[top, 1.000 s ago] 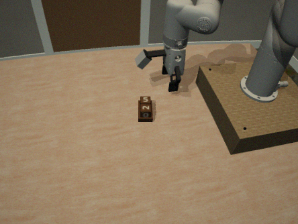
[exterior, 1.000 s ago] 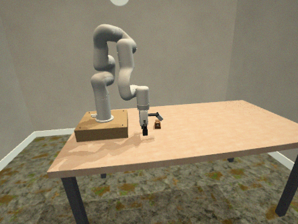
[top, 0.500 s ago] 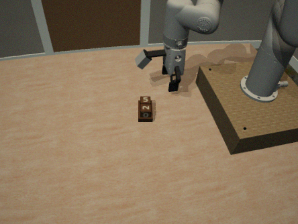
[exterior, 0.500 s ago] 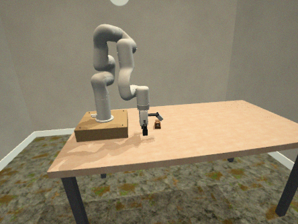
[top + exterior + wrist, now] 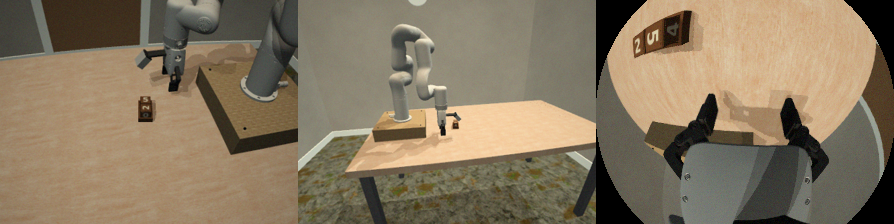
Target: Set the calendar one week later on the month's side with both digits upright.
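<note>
The cube is 10 cm ahead of my hand, 13 cm to the left of it and 1 cm below it. Round my hand: brown tray (10 cm ahead, 11 cm to the left, 2 cm below).
</note>
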